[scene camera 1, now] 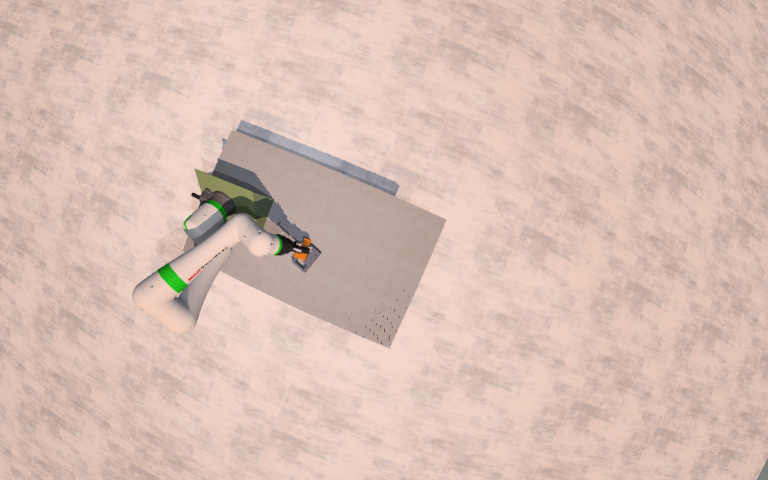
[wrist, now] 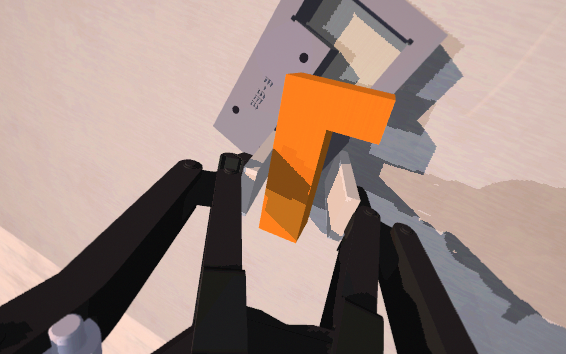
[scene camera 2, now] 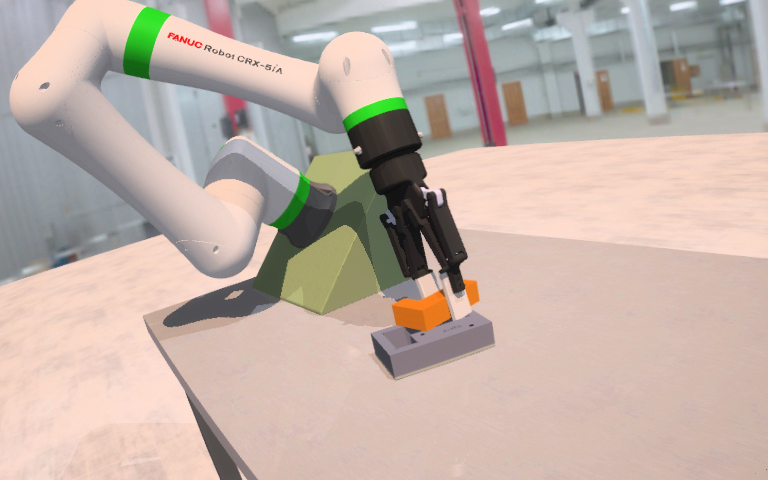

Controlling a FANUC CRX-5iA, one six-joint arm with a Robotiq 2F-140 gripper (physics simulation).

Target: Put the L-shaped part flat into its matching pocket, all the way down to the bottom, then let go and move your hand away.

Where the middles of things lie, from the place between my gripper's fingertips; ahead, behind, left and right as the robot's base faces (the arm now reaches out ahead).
Scene:
My gripper is now 30 mm below the orange L-shaped part point(scene camera 2: 433, 310), 10 mm to the left of it and 10 mm past it. The rest, counted from my hand: grey pocket block point(scene camera 2: 403, 351) 50 mm to the right, 20 mm ahead, 10 mm below.

